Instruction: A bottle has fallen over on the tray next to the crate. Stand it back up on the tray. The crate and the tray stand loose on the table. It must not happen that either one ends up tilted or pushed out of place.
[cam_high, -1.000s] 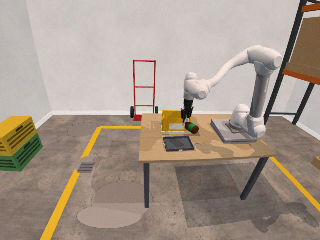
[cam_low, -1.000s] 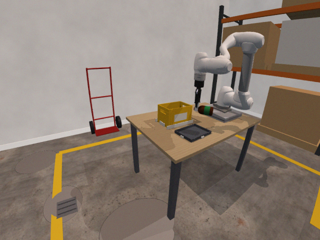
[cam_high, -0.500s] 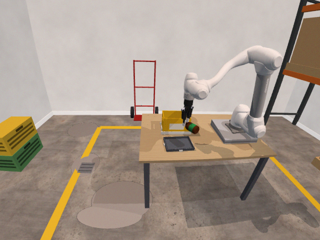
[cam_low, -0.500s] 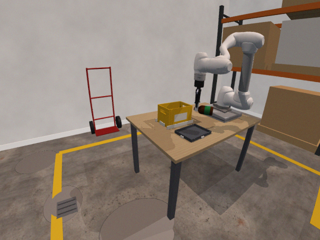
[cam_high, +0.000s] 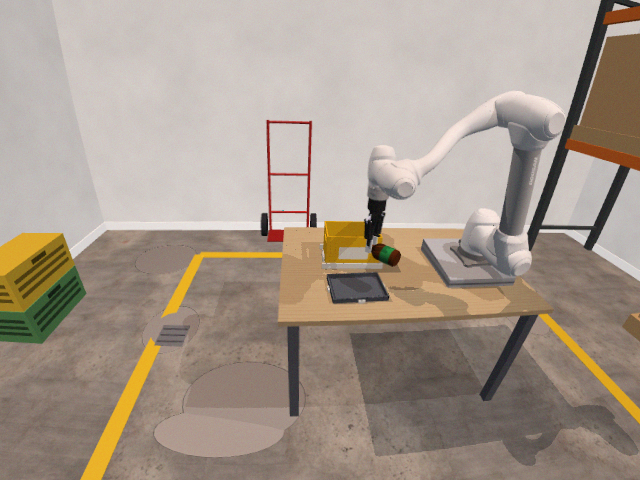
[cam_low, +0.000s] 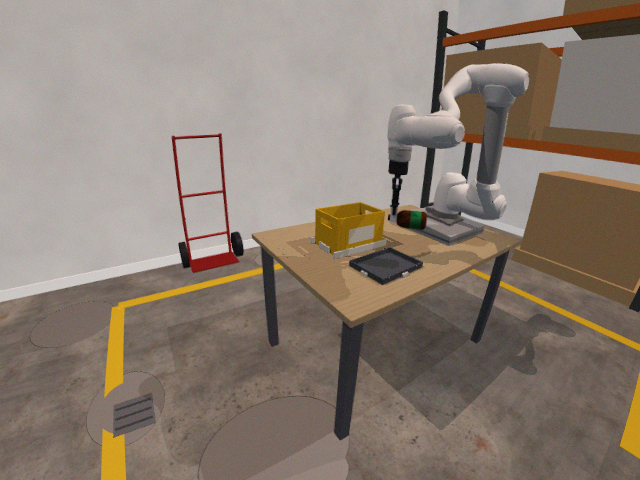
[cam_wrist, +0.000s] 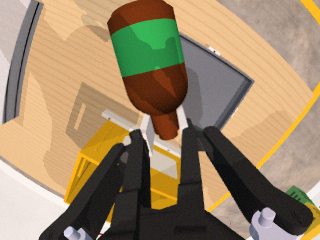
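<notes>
Right now my hand is 4 cm to the right of the bottle, 3 cm past it and 2 cm above it. From my hand the other things lie so: dark tray 20 cm below, 6 cm ahead, 4 cm to the left; yellow crate 23 cm to the right, 13 cm below, 3 cm ahead.
</notes>
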